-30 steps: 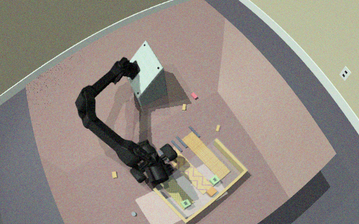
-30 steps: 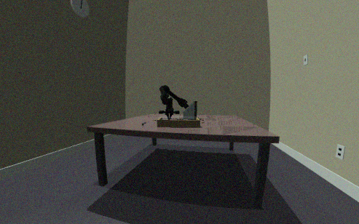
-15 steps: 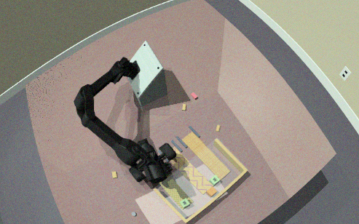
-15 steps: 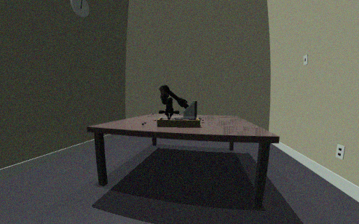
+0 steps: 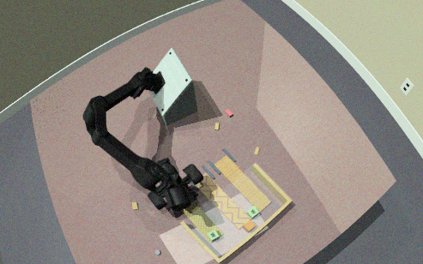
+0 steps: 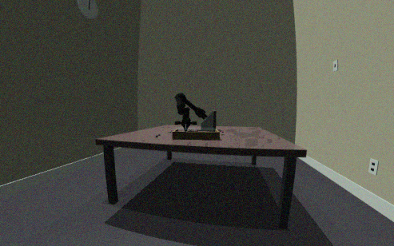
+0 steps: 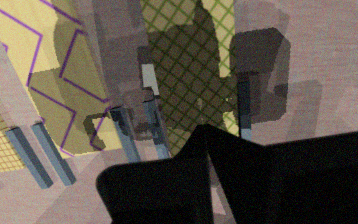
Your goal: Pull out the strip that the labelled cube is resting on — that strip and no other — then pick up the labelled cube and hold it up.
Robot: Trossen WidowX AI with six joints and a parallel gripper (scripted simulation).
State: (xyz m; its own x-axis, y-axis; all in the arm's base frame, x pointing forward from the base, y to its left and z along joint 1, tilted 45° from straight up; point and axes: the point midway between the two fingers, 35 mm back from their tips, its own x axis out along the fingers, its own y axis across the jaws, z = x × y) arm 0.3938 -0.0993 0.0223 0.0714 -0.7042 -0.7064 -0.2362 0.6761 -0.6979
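The lattice strip lies 90 mm ahead of my gripper tip and 20 mm to the left of it. Round my gripper tip: grey disc (170 mm ahead, 160 mm to the right); then pink block (220 mm behind, 290 mm to the left).
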